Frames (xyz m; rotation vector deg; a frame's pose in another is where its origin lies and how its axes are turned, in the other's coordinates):
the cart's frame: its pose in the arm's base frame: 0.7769 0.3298 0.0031 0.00 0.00 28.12
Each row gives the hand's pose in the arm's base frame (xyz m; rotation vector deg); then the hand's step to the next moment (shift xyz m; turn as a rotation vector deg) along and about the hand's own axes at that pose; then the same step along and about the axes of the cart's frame.
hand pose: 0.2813 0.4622 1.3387 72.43 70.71 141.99
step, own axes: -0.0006 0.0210 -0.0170 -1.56 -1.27 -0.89
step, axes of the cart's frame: -0.0173 -0.0188 0.0087 -0.12 -0.34 -2.17
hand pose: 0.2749 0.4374 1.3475 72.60 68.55 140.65
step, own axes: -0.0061 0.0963 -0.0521 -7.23 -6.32 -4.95
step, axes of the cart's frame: -0.0576 -0.0810 0.0463 -1.26 -1.39 -10.64
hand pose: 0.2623 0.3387 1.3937 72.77 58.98 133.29
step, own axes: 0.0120 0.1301 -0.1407 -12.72 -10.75 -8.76
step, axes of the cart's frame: -0.1686 -0.0770 0.0500 -2.36 -2.69 -18.47
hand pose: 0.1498 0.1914 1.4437 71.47 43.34 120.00
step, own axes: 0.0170 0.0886 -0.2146 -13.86 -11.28 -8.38
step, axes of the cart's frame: -0.2308 0.0276 -0.0130 -1.76 -3.47 -19.35
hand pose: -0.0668 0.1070 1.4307 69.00 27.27 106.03
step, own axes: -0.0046 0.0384 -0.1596 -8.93 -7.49 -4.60
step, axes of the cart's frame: -0.1402 0.0696 -0.0497 -0.42 -2.59 -12.25
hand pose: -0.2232 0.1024 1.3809 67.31 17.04 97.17
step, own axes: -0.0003 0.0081 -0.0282 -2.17 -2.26 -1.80
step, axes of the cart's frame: -0.0220 0.0174 -0.0088 -0.16 -0.12 -3.61
